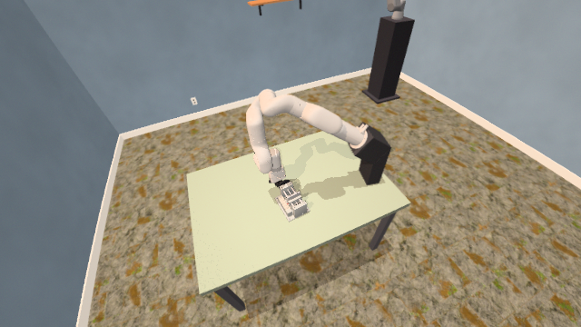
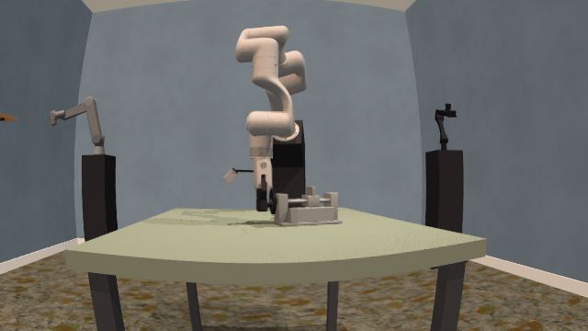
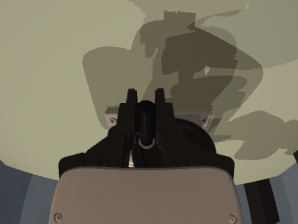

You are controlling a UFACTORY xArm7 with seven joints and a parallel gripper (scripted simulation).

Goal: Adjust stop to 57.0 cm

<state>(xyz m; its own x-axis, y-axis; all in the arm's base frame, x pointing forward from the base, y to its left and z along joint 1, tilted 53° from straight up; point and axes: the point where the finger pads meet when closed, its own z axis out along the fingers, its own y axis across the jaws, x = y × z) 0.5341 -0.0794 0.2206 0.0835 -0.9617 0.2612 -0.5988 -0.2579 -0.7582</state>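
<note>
My gripper is now 2 cm to the right of the black handwheel and 1 cm past it. The rest, counted from my hand: grey stop block 17 cm to the left, 4 cm behind, 2 cm above.
</note>
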